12 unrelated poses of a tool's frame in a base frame.
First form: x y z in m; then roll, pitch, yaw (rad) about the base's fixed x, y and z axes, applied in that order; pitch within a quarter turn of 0, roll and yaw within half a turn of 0.
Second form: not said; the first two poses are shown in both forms.
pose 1, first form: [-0.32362 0.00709 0.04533 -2.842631 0.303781 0.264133]
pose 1, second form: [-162.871 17.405 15.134 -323.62 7.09 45.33]
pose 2, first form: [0.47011 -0.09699 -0.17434 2.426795 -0.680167 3.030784]
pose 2, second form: [139.045 -38.971 173.651 470.11 -96.99 -174.34]
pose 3, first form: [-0.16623 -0.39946 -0.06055 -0.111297 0.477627 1.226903]
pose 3, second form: [-6.377 27.366 70.296 -166.23 -399.46 -60.55]
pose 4, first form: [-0.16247 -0.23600 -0.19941 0.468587 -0.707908 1.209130]
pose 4, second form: [26.848 -40.560 69.278 -162.47 -236.00 -199.41]
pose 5, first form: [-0.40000 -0.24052 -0.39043 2.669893 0.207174 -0.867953]
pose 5, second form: [152.974 11.870 -49.730 -400.00 -240.52 -390.43]
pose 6, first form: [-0.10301 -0.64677 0.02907 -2.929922 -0.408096 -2.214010]
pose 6, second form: [-167.872 -23.382 -126.853 -103.01 -646.77 29.07]
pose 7, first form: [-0.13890 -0.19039 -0.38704 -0.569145 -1.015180 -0.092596]
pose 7, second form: [-32.610 -58.166 -5.305 -138.90 -190.39 -387.04]
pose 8, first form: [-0.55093 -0.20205 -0.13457 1.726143 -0.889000 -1.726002]
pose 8, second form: [98.901 -50.936 -98.893 -550.93 -202.05 -134.57]
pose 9, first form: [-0.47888 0.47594 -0.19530 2.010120 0.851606 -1.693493]
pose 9, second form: [115.171 48.793 -97.030 -478.88 475.94 -195.30]
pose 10, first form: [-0.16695 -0.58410 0.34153 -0.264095 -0.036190 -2.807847]
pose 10, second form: [-15.132 -2.074 -160.878 -166.95 -584.10 341.53]
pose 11, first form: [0.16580 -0.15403 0.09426 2.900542 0.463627 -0.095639]
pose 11, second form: [166.189 26.564 -5.480 165.80 -154.03 94.26]
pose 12, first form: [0.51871 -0.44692 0.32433 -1.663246 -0.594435 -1.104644]
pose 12, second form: [-95.297 -34.059 -63.291 518.71 -446.92 324.33]
